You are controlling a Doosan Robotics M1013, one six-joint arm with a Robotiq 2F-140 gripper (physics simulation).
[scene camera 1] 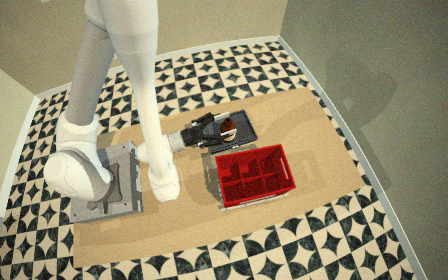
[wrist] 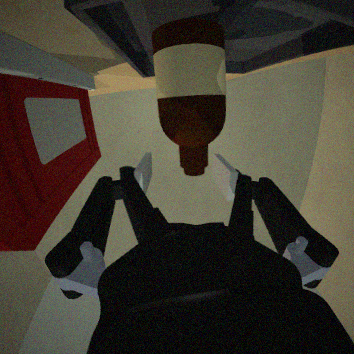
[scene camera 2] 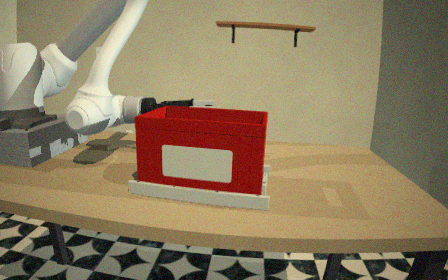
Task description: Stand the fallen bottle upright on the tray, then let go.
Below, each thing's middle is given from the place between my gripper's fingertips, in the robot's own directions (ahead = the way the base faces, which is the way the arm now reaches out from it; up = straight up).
The brown bottle (wrist: pixel 188 54) lies 2 cm behind my hand, 1 cm to the left of it and 7 cm below it. Also, from my hand: white rail (scene camera 2: pixel 230 199) 2 cm behind, 35 cm to the right, 14 cm below.
